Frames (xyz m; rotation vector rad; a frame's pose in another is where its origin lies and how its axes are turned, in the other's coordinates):
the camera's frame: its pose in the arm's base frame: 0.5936 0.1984 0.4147 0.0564 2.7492 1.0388
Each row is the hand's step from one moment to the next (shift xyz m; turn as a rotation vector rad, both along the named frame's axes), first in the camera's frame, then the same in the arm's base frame.
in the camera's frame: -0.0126 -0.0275 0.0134 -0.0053 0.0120 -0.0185
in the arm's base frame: 0.0160 -0.0133 -0.0257 0.0010 -0.0036 0.0224
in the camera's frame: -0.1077 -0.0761 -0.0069 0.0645 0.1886 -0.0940
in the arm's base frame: 0.1067 -0.0732 -0.0263 -0.0887 0.0876 0.1817
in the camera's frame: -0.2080 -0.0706 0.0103 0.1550 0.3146 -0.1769
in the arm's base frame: 0.2082 -0.0685 -0.0177 -0.1985 0.1380 0.3096
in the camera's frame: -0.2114 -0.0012 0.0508 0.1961 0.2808 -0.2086
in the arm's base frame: 0.2172 0.0096 -0.0011 -0.2439 0.0964 0.3034
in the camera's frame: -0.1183 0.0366 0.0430 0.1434 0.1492 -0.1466
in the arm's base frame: 0.1232 0.0429 0.0132 -0.1752 0.0321 0.1806
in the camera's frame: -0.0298 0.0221 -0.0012 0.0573 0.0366 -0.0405
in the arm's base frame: 0.0281 0.0127 0.0206 -0.0655 0.0073 0.0438
